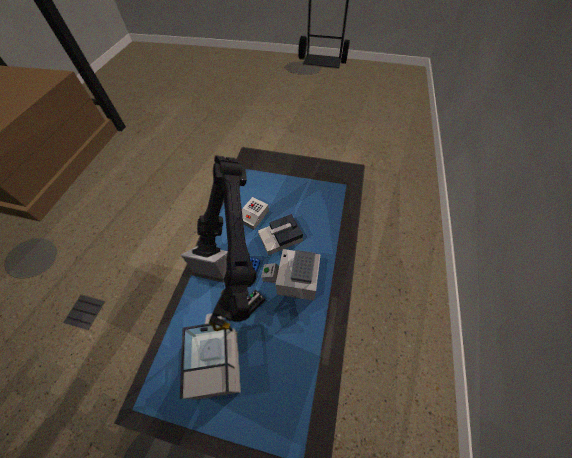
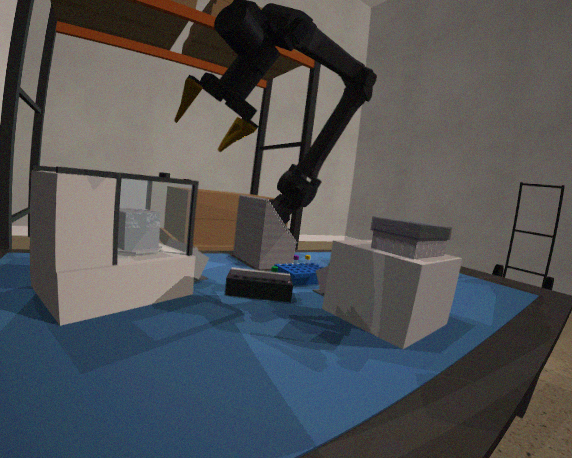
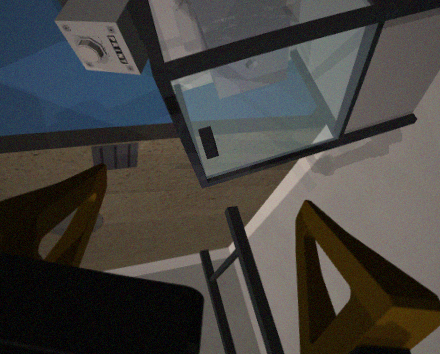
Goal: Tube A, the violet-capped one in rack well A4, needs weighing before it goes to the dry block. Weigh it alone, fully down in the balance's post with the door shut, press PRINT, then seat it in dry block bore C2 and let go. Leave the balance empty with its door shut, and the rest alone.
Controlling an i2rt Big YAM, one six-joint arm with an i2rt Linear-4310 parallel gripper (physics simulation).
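Pixels of known places: gripper, fingertip midpoint: (image 1: 220, 318) (image 2: 197, 136) (image 3: 205, 192); arm's base at its link origin: (image 1: 206, 252) (image 2: 269, 219).
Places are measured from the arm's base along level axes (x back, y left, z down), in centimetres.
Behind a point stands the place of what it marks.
Observation:
My gripper (image 1: 220, 326) {x -26.3, y -28.7, z -16.7 cm} (image 2: 198, 135) {x -26.3, y -28.7, z -16.7 cm} (image 3: 205, 192) {x -26.3, y -28.7, z -16.7 cm} is open and empty, above and beside the balance (image 1: 210, 382) {x -30.1, y -48.4, z -8.0 cm} (image 2: 85, 285) {x -36.1, y -44.9, z 7.2 cm} (image 3: 395, 65) {x -28.7, y -47.0, z -8.0 cm}. The balance's glass door, with a dark handle (image 3: 208, 142) {x -20.7, y -32.7, z -9.8 cm}, stands across the side opening and looks shut. Through the glass, the pale post block (image 1: 211, 349) (image 2: 140, 230) (image 3: 250, 75) shows no tube. The PRINT button box (image 3: 100, 47) {x -16.4, y -26.2, z 5.4 cm} stands beside the balance. A violet cap (image 2: 296, 257) {x -17.2, y 0.7, z 7.3 cm} shows at the blue rack (image 1: 255, 263) {x -21.9, y 6.1, z 9.5 cm} (image 2: 300, 271) {x -21.8, y -0.5, z 9.6 cm}; its well cannot be read. A grey bored block, apparently the dry block (image 1: 302, 266) {x -46.6, y 5.1, z -6.6 cm} (image 2: 410, 237) {x -51.0, y 0.0, z -4.4 cm}, sits on a white housing.
A black holder (image 1: 257, 301) {x -30.2, y -11.4, z 10.4 cm} (image 2: 258, 287) {x -30.4, y -15.2, z 10.0 cm} with a green cap (image 2: 274, 268) {x -27.9, y -10.9, z 7.0 cm} lies between balance and housing. A yellow cap (image 2: 307, 257) {x -16.8, y 4.3, z 7.4 cm} stands near the violet one. A small green-button box (image 1: 269, 272) {x -31.4, y 2.2, z 5.2 cm}, a dark-lidded device (image 1: 286, 230) {x -30.8, y 26.6, z 3.4 cm} and a white keypad box (image 1: 254, 212) {x -10.1, y 33.3, z 6.3 cm} stand farther along.

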